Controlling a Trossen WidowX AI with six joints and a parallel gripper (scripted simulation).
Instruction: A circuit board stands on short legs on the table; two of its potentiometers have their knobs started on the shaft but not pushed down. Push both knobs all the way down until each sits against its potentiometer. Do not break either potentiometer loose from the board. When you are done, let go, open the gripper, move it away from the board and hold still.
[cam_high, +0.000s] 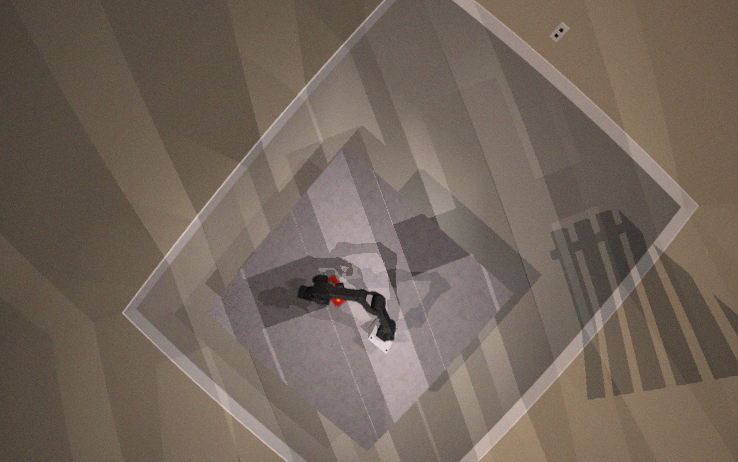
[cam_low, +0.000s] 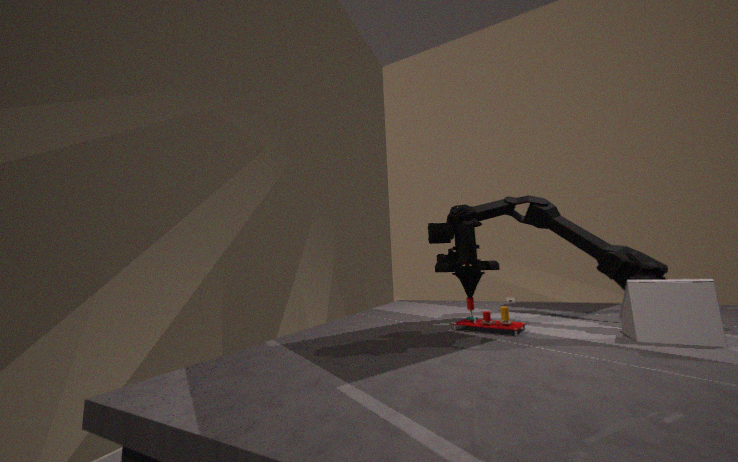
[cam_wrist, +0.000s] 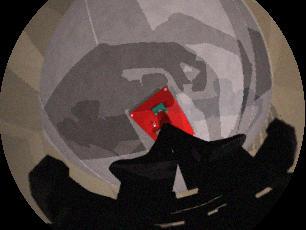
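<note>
Right now the red knob is 20 mm below my gripper tip. Round my gripper tip: yellow knob (80 mm behind, 30 mm to the left, 40 mm below).
</note>
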